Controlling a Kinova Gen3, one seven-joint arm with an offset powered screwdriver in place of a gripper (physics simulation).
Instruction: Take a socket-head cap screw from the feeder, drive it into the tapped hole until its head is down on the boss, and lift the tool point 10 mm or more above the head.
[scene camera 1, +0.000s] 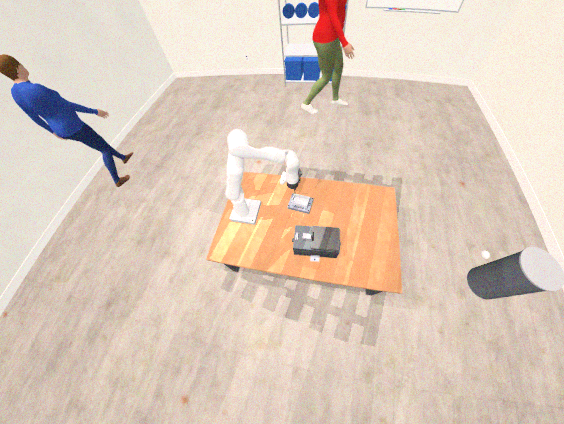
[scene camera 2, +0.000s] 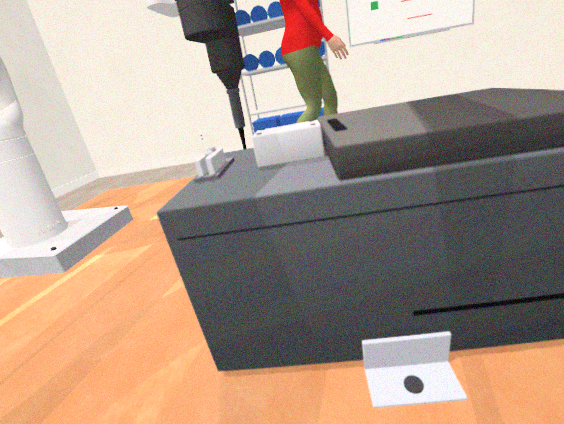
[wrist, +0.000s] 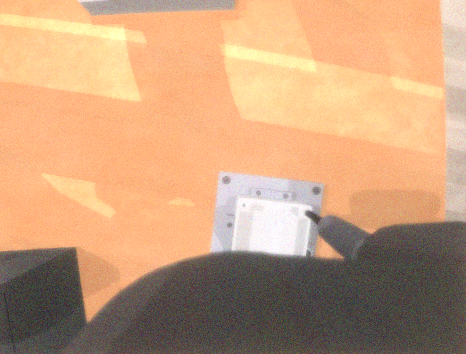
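Note:
The screwdriver (scene camera 1: 295, 190) (scene camera 2: 244, 146) (wrist: 308, 214) points down, with a thin dark bit. In the wrist view its tip appears at the upper right corner of the white housing (wrist: 272, 227) (scene camera 1: 301, 200), which lies on a grey plate (wrist: 222, 200). Whether the tip touches the corner boss, and whether a screw is on the bit, is too small to tell. The tapped hole under the tip is hidden. The dark feeder (scene camera 1: 325, 245) (scene camera 2: 325, 265) (wrist: 40, 295) stands apart from the tool, with a small light bracket (scene camera 2: 211, 162) and a white block (scene camera 2: 289, 144) on top.
The arm's base plate (scene camera 1: 254, 215) (scene camera 2: 100, 225) (wrist: 165, 6) is on the wooden table (scene camera 1: 370, 235). A small angled bracket (scene camera 2: 410, 382) (scene camera 1: 315, 259) is in front of the feeder. Two people, in red (scene camera 1: 330, 25) and blue (scene camera 1: 55, 110), and a dark bin (scene camera 1: 500, 277) are around the table.

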